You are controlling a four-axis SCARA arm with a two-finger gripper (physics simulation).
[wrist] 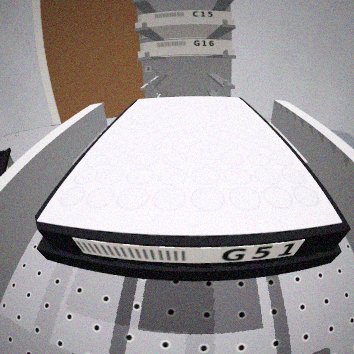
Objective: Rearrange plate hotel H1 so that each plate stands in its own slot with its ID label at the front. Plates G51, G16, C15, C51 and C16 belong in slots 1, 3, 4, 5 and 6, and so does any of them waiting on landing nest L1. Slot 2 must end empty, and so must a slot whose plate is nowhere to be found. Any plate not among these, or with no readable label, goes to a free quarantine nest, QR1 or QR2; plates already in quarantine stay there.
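Frame: origin at the arm's base, x ahead, y left, z up, level; metres.
Seen in the pictures: gripper, between the fingertips: (188, 111).
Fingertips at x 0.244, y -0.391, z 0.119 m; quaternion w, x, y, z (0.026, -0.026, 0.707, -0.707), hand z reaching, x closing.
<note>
Pixels of each thing's top centre, then the offset from my fingertips to it. "spot": a spot on its surface instead. Level surfaces: height alone.
- plate G51, centre of its top: (188, 122) 0.002 m back, 0.024 m left, 0.002 m up
- Plate hotel H1, a spot on its surface: (228, 70) spot: 0.050 m back, 0.200 m right, 0.012 m up
- plate G16, centre of its top: (185, 43) 0.010 m ahead, 0.131 m right, 0.049 m up
- plate C15, centre of its top: (184, 21) 0.010 m ahead, 0.131 m right, 0.077 m up
- perforated deck, height of its surface: 0.106 m down
- black object, a spot on its surface: (4, 160) spot: 0.294 m ahead, 0.038 m right, 0.056 m down
My gripper (188, 111) is shut on plate G51 (200, 150), a white-topped plate with a black skirt, held level between the two grey fingers. Its G51 label and barcode face the camera. Plate hotel H1 (228, 70) stands beyond the plate, at the top of the view. In it, plate G16 (187, 47) sits with its label at the front, and plate C15 (187, 18) sits one level above, label also at the front. Below G16 a slot marked 2 shows no plate. What lies lower in the hotel is hidden behind the held plate; the levels above C15 are cut off.
A perforated deck (82, 305) lies below the held plate, with darker shadow patches on it. A brown door-like panel (90, 55) is at the back left, beside pale walls. Part of a black object (4, 160) shows at the left edge.
</note>
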